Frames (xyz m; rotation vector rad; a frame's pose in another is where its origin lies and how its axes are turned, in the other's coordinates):
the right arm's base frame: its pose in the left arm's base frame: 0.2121 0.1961 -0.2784 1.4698 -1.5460 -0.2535
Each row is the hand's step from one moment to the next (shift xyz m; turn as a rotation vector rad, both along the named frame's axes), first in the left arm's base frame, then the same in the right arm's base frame.
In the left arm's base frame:
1: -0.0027 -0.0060 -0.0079 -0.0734 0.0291 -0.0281
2: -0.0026 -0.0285 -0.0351 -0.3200 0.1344 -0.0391
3: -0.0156 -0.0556 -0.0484 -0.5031 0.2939 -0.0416
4: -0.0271 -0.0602 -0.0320 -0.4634 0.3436 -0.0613
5: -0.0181 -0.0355 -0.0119 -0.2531 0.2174 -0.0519
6: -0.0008 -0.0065 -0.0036 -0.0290 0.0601 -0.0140
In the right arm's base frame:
1: 0.0009 -0.0053 0.0088 -0.0515 0.0362 0.0553
2: 0.0073 -0.0303 0.0329 -0.1912 0.2186 0.1940
3: 0.0219 -0.0379 0.0613 -0.3621 0.3788 0.2581
4: 0.0317 -0.0199 0.0631 -0.4072 0.3513 0.2175
5: 0.0216 -0.0054 0.0351 -0.2568 0.1865 0.1153
6: 0.0037 -0.0037 0.0053 -0.0635 0.0247 0.0019

